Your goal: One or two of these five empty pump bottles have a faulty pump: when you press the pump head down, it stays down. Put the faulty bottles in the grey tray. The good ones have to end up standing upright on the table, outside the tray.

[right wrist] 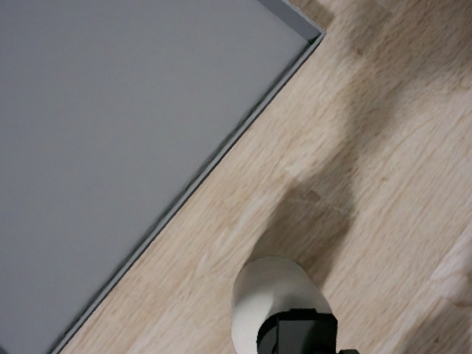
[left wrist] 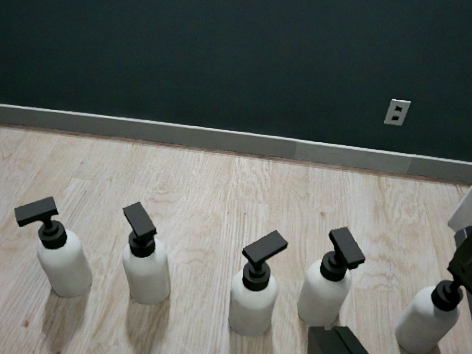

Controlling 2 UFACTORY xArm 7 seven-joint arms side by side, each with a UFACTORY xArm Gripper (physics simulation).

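Frame: origin at the left arm's base, x right, y back, z down, level; metres.
Seen in the pictures: right gripper, between the fingertips: (left wrist: 464, 274).
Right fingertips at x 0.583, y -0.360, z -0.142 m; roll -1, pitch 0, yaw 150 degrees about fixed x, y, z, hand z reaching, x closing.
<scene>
Offsets run from my right fingertips to a thing's top centre. Level surfaces: height alone.
Five white pump bottles with black heads stand upright in the left wrist view: far left (left wrist: 65, 262), second @(dx -0.314, dy -0.061, dz +0.002 m) (left wrist: 147, 275), middle (left wrist: 252, 305), fourth @(dx -0.110, dy -0.039, dz +0.002 m) (left wrist: 324, 295) and far right (left wrist: 427, 320) (right wrist: 270, 285). The far-left and middle heads show some stem below them. My left gripper (left wrist: 336, 341) is shut and empty, at the bottom edge in front of the fourth bottle. My right gripper (left wrist: 464, 245) (right wrist: 349, 352) is shut, at the pump head of the far-right bottle; mostly cut off, so contact is unclear. The grey tray @(dx +0.183, dy +0.008, dz +0.112 m) (right wrist: 110, 125) lies beside that bottle.
A dark wall (left wrist: 225, 60) with a grey baseboard (left wrist: 225, 137) and a white socket (left wrist: 397, 112) stands behind the bottles. Part of the white right arm (left wrist: 462, 210) shows at the right edge. The bottles stand on a light wooden surface @(dz +0.142 m) (left wrist: 200, 195) (right wrist: 400, 200).
</scene>
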